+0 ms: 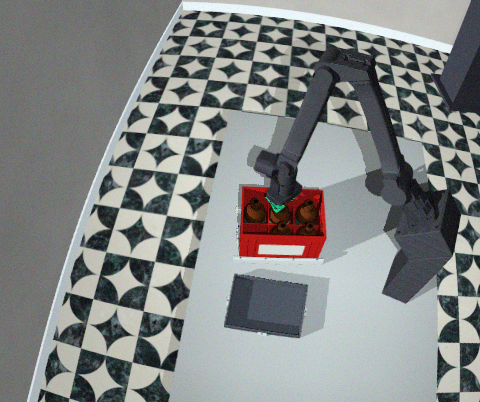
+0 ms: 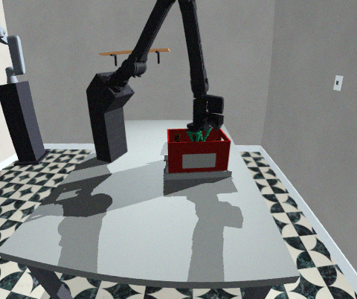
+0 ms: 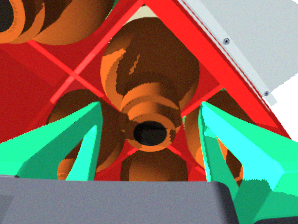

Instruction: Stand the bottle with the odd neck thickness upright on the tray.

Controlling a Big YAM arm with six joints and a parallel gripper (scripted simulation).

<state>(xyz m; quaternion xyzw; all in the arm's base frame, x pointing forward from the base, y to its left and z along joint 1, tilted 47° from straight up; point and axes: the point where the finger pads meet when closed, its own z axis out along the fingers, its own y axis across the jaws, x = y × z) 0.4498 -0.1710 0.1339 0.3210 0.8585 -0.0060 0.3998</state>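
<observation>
The glass bottle is 6 cm below my hand. Round my hand: crate: 7 cm below, 4 cm to the left; then dark grey tray: 31 cm to the left, 14 cm below, 6 cm ahead.
</observation>
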